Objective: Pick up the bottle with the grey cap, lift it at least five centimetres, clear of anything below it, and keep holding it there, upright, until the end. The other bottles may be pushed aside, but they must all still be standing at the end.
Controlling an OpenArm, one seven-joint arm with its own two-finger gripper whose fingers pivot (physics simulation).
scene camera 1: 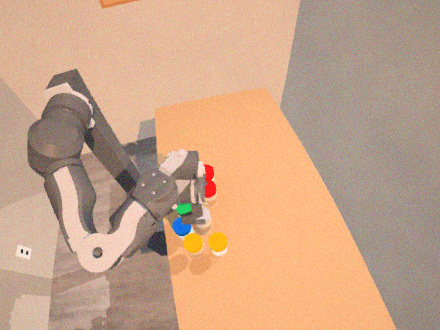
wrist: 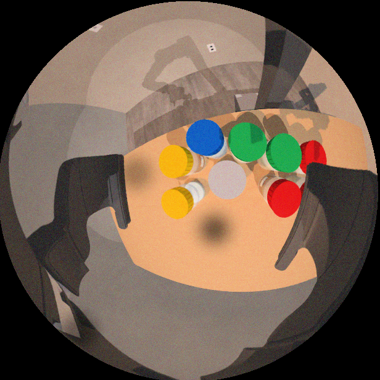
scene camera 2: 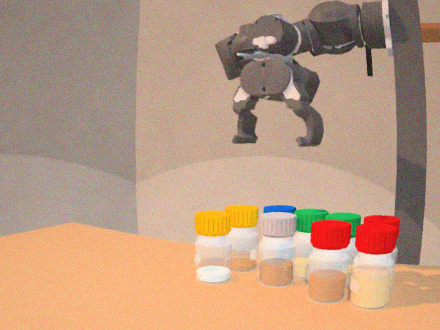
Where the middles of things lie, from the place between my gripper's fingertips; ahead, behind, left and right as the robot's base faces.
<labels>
Right now my hand is 16 cm above the grey-capped bottle (scene camera 2: 276, 261) and 1 cm to the right of it. Also, from my hand: blue-capped bottle (wrist: 204, 137) 16 cm below, 6 cm behind, 2 cm to the right.
</labels>
